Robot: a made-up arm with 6 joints.
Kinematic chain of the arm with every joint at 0, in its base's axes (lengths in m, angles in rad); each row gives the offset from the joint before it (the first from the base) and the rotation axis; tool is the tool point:
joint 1: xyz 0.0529 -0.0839 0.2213 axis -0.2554 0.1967 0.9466
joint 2: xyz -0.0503 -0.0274 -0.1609 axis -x
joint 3: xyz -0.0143 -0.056 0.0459 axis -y
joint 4: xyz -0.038 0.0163 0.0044 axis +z
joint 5: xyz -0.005 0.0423 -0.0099 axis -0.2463 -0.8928 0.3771
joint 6: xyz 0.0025 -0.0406 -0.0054 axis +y
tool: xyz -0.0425 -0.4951 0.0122
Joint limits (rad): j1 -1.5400..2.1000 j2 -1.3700..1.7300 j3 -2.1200..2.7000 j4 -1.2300..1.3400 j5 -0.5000..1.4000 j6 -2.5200..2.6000
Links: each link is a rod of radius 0.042 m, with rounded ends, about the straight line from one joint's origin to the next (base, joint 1, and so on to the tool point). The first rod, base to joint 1, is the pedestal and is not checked.
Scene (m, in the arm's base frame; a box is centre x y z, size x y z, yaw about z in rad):
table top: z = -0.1
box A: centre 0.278 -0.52 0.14 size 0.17 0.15 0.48 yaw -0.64
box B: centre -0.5 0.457 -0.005 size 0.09 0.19 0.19 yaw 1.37
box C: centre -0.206 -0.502 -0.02 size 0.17 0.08 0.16 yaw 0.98
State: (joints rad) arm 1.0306 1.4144 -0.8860 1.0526 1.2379 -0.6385
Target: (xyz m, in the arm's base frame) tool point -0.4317 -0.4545 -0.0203
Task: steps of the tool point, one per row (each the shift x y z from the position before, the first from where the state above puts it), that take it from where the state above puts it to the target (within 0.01 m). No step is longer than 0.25 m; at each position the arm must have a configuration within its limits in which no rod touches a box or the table.
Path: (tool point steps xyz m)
1: 0.0002 -0.0118 0.0873
2: -0.0135 -0.0319 0.0989
3: -0.0397 -0.0499 0.1005
4: -0.0751 -0.0571 0.0888
5: -0.1121 -0.0461 0.0636
6: -0.1387 -0.0148 0.0273
7: -0.1431 0.0330 -0.0143
8: -0.1177 0.0858 -0.0546
9: -0.1189 -0.1518 -0.1103
10: -0.0553 -0.1381 -0.1436
11: -0.0102 -0.0921 -0.1434
12: 0.0023 -0.0423 -0.1059
13: -0.0057 -0.0176 -0.0396

